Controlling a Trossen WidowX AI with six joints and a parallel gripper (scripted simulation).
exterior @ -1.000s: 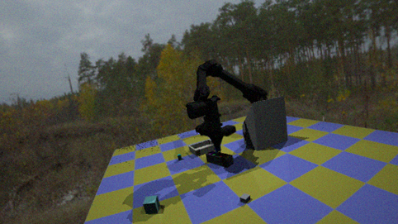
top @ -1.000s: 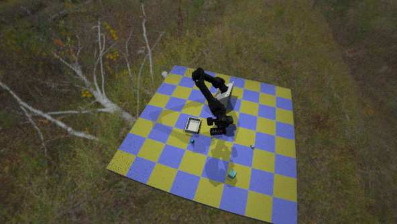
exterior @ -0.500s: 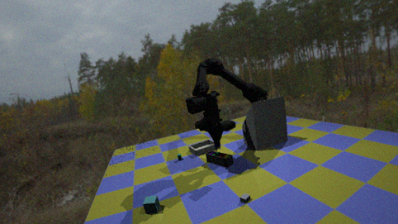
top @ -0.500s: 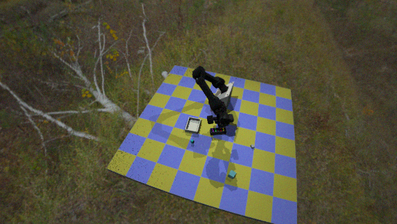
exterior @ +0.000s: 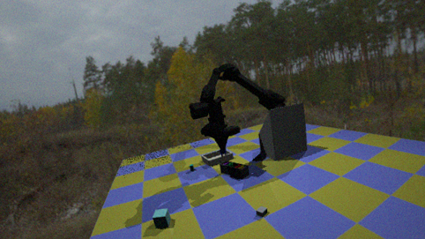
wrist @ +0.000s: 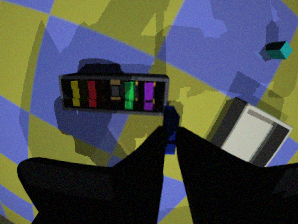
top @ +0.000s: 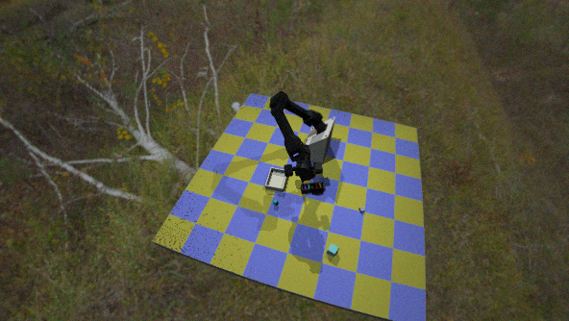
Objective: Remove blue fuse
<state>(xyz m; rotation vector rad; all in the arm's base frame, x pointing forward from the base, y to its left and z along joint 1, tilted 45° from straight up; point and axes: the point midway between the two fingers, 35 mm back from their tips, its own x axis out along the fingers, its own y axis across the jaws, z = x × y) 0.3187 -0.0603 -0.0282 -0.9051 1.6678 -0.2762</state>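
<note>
Right now my gripper tip is 15 cm to the left of the tray, 9 cm above it and 1 cm past it. Also, from my gripper tip: blue fuse (1 cm below); teal cube (29 cm ahead, 24 cm to the left, 8 cm below).
</note>
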